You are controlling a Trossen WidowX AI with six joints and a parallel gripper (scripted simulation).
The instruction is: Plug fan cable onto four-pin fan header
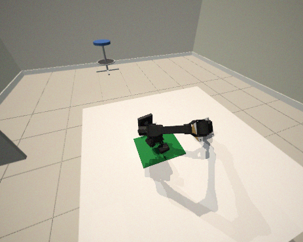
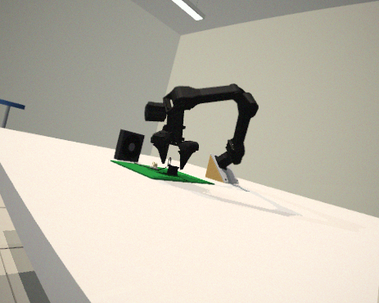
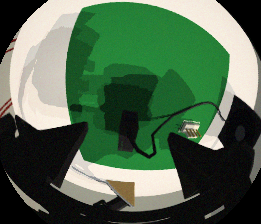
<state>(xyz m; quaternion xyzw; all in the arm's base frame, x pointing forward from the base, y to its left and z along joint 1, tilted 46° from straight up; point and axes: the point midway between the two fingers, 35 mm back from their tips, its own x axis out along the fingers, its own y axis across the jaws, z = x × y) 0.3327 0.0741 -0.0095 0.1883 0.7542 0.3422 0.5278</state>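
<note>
Now: the black plug 10 mm below my gripper tip and 10 mm behind it. From my gripper tip the other things lie so: green board (40 mm below, 30 mm to the right, 10 mm ahead); then four-pin header (100 mm to the right, 30 mm below); then black fan (220 mm to the right, 40 mm ahead, 30 mm above).
</note>
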